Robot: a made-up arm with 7 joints.
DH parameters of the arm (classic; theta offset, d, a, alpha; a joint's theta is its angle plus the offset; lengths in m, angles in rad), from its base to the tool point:
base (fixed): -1.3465 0 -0.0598 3.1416
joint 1: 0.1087 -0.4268 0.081 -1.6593
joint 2: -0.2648 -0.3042 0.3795 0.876
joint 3: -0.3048 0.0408 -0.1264 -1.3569
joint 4: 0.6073 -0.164 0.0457 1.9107
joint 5: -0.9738 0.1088 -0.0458 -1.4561
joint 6: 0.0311 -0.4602 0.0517 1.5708
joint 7: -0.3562 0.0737 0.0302 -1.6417
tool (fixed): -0.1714 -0.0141 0 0
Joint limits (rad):
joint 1: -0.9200..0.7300
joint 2: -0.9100..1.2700
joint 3: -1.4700..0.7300
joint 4: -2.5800..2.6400
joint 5: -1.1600..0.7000
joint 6: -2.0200..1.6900
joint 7: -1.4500..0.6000
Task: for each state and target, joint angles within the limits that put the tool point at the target. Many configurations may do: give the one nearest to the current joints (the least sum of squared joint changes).
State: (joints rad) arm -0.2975 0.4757 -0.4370 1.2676 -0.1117 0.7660 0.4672
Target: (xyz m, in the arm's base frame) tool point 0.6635 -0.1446 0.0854
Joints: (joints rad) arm -0.4336 0.8117 -0.1068 1.5623 -0.1517 0.6713 0.4660
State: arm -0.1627 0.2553 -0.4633 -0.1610 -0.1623 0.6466 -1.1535
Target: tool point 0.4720 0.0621 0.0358
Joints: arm 0.1351 0.4887 0.0052 -0.0056 0.0242 0.6195 -1.1590
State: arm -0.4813 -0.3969 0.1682 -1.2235 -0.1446 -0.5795 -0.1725
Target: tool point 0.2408 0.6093 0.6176
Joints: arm -0.9200 0.4080 -0.3277 -1.7515 -0.0945 -0.6991 -0.3054
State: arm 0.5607 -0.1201 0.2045 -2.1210 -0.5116 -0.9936 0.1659
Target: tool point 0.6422 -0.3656 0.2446
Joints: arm 0.6311 -0.0413 0.7300 -1.3465 -0.3013 -0.9193 0.2360
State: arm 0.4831 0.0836 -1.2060 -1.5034 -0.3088 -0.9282 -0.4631
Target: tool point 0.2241 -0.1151 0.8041
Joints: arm 0.6081 0.0073 -0.7508 -1.3472 -0.1351 -0.8760 -0.4376
